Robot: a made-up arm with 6 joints.
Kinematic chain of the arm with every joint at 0, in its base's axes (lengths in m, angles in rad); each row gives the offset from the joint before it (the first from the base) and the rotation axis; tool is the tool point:
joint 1: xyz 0 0 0.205 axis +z
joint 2: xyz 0 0.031 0 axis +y
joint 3: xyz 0 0 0.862 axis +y
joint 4: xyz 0 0 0.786 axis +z
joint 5: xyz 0 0 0 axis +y
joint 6: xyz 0 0 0.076 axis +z
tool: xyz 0 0 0
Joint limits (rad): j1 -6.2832..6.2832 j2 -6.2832..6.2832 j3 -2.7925..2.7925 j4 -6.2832..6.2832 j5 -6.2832..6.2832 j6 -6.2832..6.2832
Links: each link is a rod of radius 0.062 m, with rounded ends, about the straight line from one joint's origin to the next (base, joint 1, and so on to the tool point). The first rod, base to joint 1, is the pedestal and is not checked.
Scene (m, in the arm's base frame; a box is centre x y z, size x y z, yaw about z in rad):
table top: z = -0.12
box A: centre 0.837 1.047 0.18 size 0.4 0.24 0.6 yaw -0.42
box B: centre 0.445 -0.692 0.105 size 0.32 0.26 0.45 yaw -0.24
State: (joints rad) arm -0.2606 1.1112 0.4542 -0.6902 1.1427 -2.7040
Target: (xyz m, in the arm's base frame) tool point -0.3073 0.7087 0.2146
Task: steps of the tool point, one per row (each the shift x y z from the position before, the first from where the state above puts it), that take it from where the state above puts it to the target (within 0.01 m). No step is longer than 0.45 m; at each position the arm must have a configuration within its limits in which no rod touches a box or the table.
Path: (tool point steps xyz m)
1: -0.0315 0.4219 0.1527
2: -0.1654 0.3674 0.1314
3: -0.2644 0.2703 0.1055
4: -0.3152 0.1492 0.0753
5: -0.3151 0.0264 0.0425
6: -0.1807 0.1236 -0.2427
7: -0.2175 0.0189 -0.2297
8: -0.2032 -0.0842 -0.2004
9: -0.1476 -0.1624 -0.1585

